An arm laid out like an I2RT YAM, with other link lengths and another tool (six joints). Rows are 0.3 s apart.
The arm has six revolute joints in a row. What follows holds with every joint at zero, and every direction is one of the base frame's. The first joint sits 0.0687 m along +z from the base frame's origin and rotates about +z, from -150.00 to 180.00 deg. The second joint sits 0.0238 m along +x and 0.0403 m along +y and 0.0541 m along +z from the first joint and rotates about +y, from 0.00 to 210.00 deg. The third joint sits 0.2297 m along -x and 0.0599 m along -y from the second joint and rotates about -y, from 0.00 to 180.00 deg. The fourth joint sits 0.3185 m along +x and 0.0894 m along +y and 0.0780 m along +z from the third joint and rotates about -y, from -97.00 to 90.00 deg. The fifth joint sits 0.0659 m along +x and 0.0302 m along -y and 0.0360 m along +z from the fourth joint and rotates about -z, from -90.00 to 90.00 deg. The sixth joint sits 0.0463 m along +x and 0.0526 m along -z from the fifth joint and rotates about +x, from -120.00 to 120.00 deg. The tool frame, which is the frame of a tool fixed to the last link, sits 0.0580 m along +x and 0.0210 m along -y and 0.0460 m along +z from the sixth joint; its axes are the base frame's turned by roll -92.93, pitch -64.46 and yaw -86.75 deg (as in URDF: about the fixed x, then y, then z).
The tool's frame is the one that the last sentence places.
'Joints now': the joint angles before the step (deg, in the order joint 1, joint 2, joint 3, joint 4, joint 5, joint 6). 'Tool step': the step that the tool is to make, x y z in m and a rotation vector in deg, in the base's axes. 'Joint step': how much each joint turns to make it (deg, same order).
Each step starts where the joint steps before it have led.
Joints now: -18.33, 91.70, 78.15, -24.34, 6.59, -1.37
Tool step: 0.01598, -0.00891, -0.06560, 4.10, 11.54, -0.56
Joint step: -0.35, 9.97, 4.59, -6.90, 0.00, 0.31
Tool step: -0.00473, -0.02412, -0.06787, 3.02, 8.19, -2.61
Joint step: -2.64, 7.26, -0.13, -1.34, -0.04, 0.00
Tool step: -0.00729, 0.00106, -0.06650, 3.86, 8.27, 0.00
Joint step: -0.31, 6.94, -0.24, -1.92, -0.64, -0.02
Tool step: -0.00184, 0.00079, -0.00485, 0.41, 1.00, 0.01
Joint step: 0.00, 0.44, 0.00, -0.64, -0.01, 0.00
